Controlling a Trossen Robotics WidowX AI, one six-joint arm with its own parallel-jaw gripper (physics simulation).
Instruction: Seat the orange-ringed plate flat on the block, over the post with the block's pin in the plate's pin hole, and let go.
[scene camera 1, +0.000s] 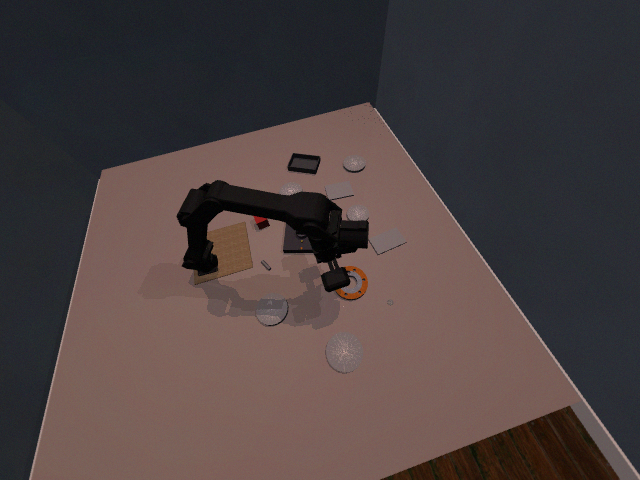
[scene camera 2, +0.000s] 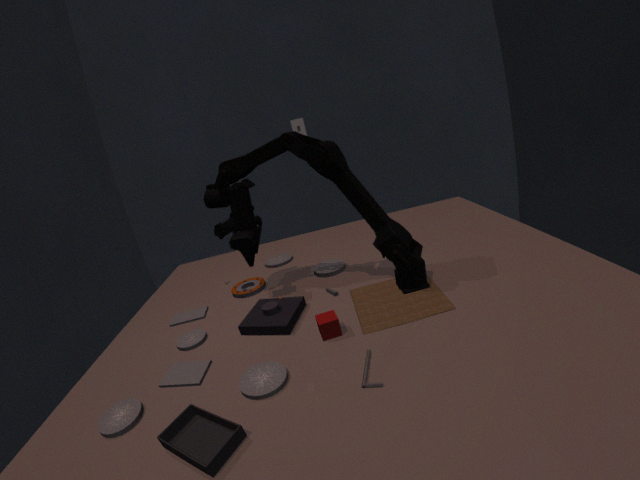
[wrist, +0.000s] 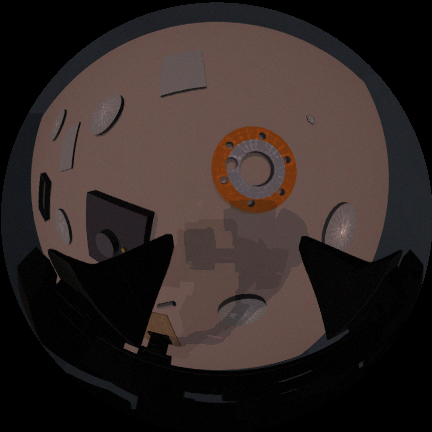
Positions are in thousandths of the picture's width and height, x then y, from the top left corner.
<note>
The gripper (scene camera 2: 396, 541) is open, holding nothing. Also in view: an orange-ringed plate (wrist: 547, 443). On the table rests a black tray (scene camera 2: 312, 911). Further things: a dark block (wrist: 304, 520).
The gripper also shows in scene camera 1 (scene camera 1: 516, 557) and in the wrist view (wrist: 554, 561).
</note>
